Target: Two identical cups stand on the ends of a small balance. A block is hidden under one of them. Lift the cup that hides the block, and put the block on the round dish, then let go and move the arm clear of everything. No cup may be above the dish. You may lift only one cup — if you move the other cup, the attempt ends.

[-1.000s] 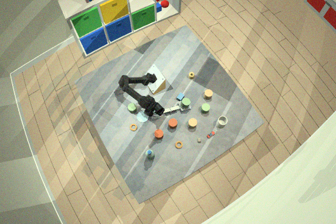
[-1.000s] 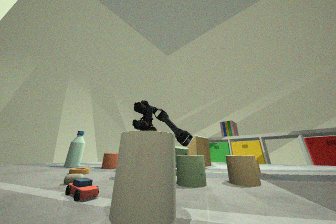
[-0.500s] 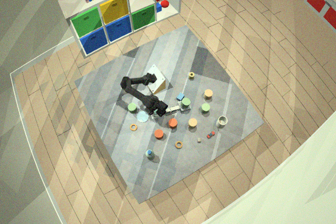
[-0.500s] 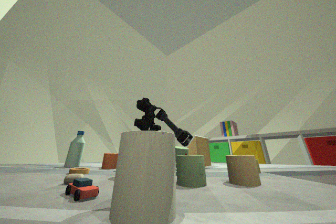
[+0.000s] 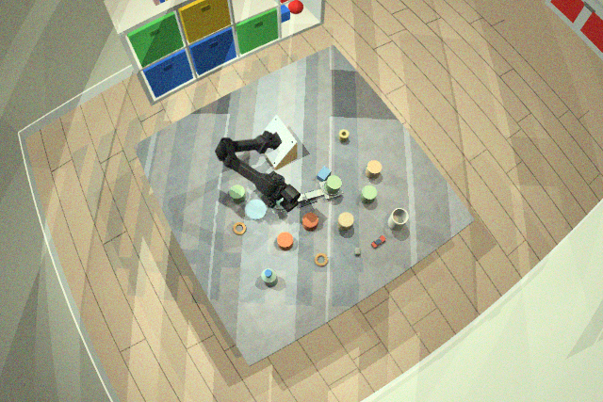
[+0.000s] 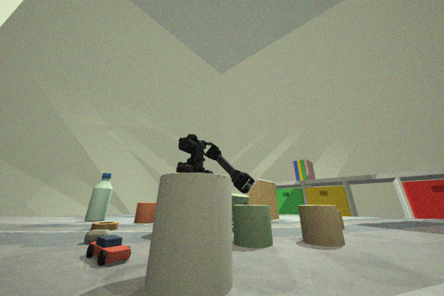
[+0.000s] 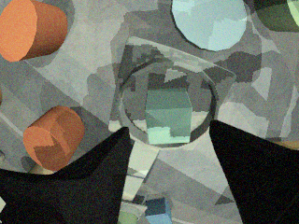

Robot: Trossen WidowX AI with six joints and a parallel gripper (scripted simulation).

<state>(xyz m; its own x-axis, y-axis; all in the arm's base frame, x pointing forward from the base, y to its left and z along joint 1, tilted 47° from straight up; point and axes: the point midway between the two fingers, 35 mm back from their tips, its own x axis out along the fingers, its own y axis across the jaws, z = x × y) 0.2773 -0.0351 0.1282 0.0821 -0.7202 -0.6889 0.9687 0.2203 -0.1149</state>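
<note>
Right now the pale mint block is 20 mm below my gripper tip. From my gripper tip the other things lie so: round dish: 50 mm behind, 110 mm to the right, 100 mm below; blue block: 50 mm behind, 260 mm to the left, 90 mm below; balance: 20 mm ahead, 120 mm to the left, 70 mm below.
</note>
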